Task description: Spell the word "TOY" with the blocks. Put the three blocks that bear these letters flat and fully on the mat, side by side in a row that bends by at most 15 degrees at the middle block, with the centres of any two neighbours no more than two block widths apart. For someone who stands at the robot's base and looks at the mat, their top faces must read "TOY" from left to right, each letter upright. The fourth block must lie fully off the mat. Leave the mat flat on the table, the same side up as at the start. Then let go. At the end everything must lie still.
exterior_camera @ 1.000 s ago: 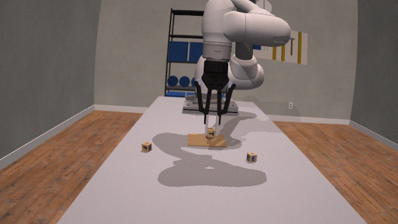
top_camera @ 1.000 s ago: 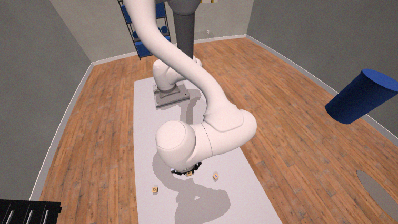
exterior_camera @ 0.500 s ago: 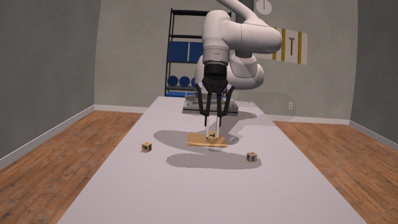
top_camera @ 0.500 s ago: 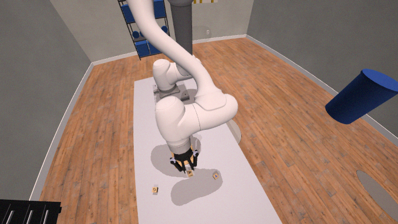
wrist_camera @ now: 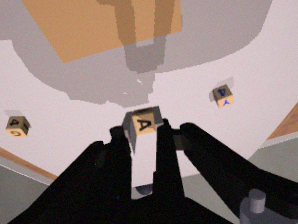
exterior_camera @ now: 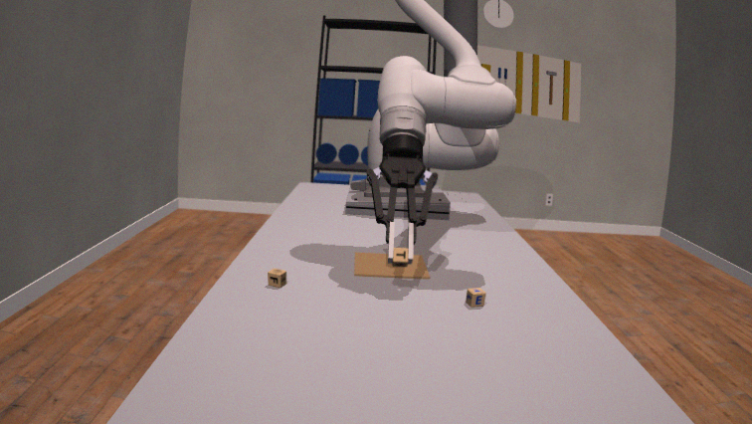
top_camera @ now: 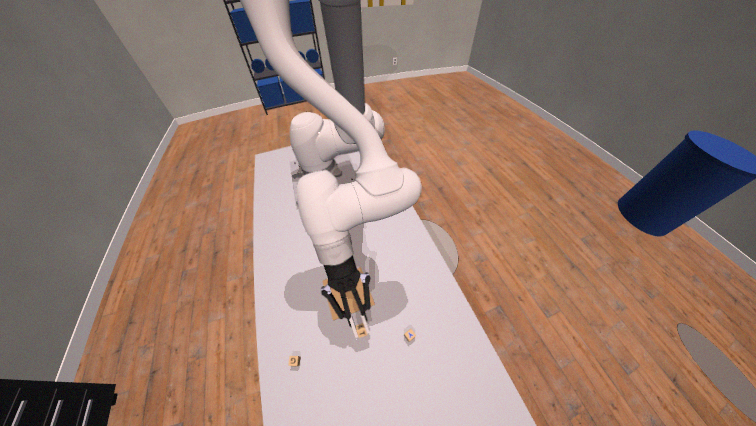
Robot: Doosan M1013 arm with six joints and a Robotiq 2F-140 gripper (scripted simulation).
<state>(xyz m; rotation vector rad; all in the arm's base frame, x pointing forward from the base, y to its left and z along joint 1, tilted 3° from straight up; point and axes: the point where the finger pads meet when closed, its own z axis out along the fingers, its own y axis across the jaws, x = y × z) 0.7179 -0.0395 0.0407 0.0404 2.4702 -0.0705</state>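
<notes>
My gripper is now 12 cm past the tan mat and 8 cm above it. The rest, counted from my hand: T block (2 cm below, 2 cm ahead).
</notes>
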